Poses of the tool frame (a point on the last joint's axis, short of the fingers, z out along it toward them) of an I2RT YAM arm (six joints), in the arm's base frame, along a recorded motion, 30 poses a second.
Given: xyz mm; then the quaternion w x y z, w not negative.
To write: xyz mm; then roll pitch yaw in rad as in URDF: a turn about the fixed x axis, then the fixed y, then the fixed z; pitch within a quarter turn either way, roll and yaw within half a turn. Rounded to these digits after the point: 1 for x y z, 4 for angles.
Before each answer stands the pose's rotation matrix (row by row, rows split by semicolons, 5 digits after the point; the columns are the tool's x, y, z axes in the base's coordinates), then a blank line. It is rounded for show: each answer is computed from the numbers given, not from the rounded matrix.
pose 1, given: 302.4, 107.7, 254.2, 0.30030, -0.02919, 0.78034, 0.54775
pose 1, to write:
-0.81793 -0.37454 0.43670; 0.28342 0.39823 0.87240; -0.50065 0.83734 -0.21957

302.4, 107.7, 254.2, 1.8273, 0.5244, 2.8080
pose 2, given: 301.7, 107.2, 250.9, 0.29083, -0.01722, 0.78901, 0.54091
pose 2, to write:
-0.83024 -0.34180 0.44031; 0.28745 0.41424 0.86358; -0.47756 0.84355 -0.24567

301.7, 107.2, 250.9, 1.8542, 0.4979, 2.8083
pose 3, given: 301.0, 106.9, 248.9, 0.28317, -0.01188, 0.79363, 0.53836
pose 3, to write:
-0.83935 -0.32375 0.43667; 0.28604 0.42006 0.86124; -0.46225 0.84778 -0.25997

301.0, 106.9, 248.9, 1.8683, 0.4805, 2.8132
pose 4, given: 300.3, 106.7, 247.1, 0.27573, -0.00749, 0.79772, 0.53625
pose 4, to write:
-0.84783 -0.30767 0.43188; 0.28377 0.42476 0.85968; -0.44794 0.85142 -0.27282

300.3, 106.7, 247.1, 1.8809, 0.4645, 2.8186
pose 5, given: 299.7, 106.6, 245.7, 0.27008, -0.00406, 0.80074, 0.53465
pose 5, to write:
-0.85408 -0.29530 0.42819; 0.28230 0.42826 0.85843; -0.43687 0.85404 -0.28241

299.7, 106.6, 245.7, 1.8902, 0.4521, 2.8224
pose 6, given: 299.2, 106.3, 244.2, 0.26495, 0.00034, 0.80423, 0.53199
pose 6, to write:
-0.85960 -0.28136 0.42652; 0.28245 0.43397 0.85551; -0.42580 0.85587 -0.29357

299.2, 106.3, 244.2, 1.9012, 0.4398, 2.8241
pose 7, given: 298.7, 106.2, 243.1, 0.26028, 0.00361, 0.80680, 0.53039
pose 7, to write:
-0.86448 -0.27028 0.42382; 0.28193 0.43735 0.85396; -0.41616 0.85772 -0.30188

298.7, 106.2, 243.1, 1.9092, 0.4292, 2.8263
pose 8, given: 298.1, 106.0, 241.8, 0.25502, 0.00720, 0.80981, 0.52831
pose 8, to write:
-0.86982 -0.25780 0.42065; 0.28112 0.44167 0.85200; -0.40543 0.85934 -0.31170

298.1, 106.0, 241.8, 1.9188, 0.4175, 2.8290
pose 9, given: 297.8, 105.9, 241.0, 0.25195, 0.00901, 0.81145, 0.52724
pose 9, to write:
-0.87288 -0.25106 0.41839; 0.28030 0.44387 0.85112; -0.39939 0.86020 -0.31707

297.8, 105.9, 241.0, 1.9239, 0.4109, 2.8309
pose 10, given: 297.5, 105.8, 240.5, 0.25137, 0.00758, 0.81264, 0.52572
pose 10, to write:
-0.87351 -0.25198 0.41651; 0.27662 0.44713 0.85062; -0.40057 0.85824 -0.32087

297.5, 105.8, 240.5, 1.9286, 0.4121, 2.8349
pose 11, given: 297.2, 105.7, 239.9, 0.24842, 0.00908, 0.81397, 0.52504
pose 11, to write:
-0.87641 -0.24608 0.41394; 0.27564 0.44851 0.85021; -0.39487 0.85924 -0.32525

297.2, 105.7, 239.9, 1.9327, 0.4059, 2.8369
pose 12, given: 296.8, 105.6, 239.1, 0.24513, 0.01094, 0.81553, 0.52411
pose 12, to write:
-0.87958 -0.23911 0.41129; 0.27480 0.45037 0.84950; -0.38836 0.86023 -0.33043

296.8, 105.6, 239.1, 1.9375, 0.3988, 2.8388
